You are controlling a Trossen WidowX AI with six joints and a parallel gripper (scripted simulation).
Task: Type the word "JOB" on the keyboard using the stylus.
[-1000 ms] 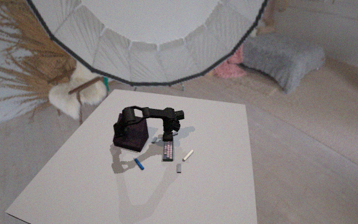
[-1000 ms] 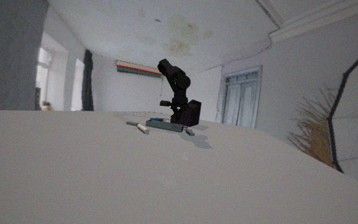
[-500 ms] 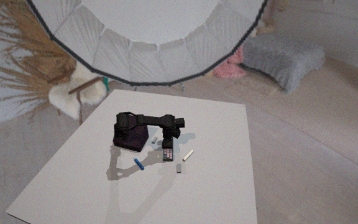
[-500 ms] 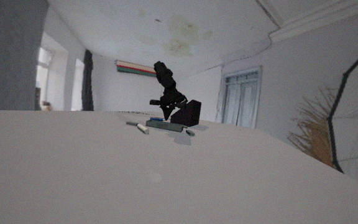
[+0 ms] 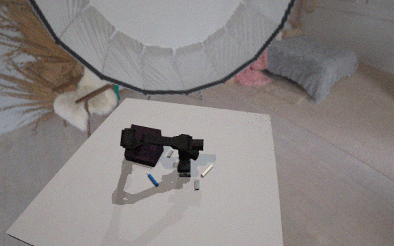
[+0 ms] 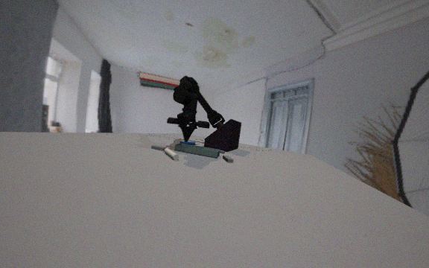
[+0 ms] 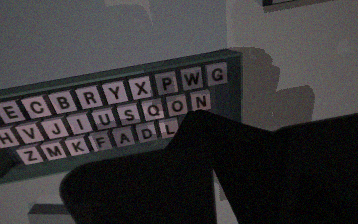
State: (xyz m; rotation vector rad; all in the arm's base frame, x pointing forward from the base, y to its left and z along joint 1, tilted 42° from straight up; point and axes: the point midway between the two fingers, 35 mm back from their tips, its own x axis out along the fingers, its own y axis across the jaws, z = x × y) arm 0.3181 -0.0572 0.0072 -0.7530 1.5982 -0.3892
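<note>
Right now the blue stylus is 18 cm behind my gripper tip, 9 cm to the right of it and 3 cm below it. The rest, counted from my gripper tip: white cylinder 12 cm ahead, 3 cm to the left, 3 cm below; then grey block 13 cm behind, 11 cm to the left, 4 cm below.
</note>
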